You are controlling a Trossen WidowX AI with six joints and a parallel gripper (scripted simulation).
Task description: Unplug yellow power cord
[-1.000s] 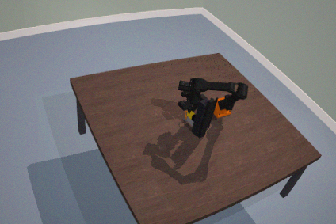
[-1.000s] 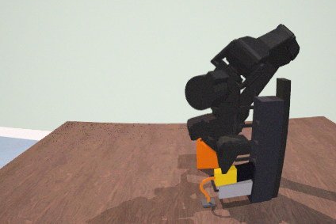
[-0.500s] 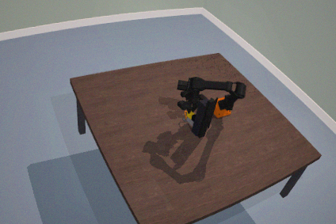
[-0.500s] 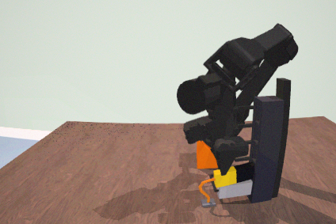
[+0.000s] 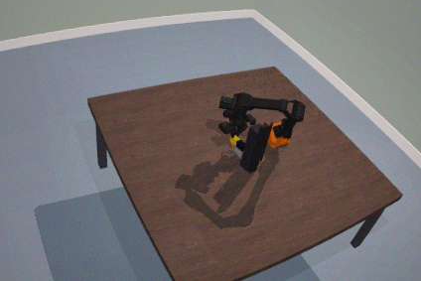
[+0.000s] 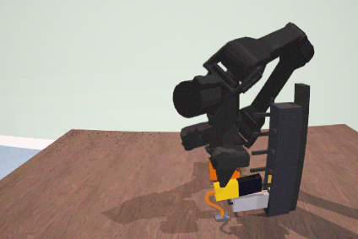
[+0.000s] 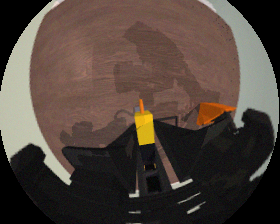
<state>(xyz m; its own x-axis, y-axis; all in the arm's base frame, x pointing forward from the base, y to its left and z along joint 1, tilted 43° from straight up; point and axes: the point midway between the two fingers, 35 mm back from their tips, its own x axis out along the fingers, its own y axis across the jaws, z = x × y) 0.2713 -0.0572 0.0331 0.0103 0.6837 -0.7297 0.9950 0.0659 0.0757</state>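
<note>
Now: the yellow plug 30 mm to the left of my gripper tip and 10 mm behind it.
</note>
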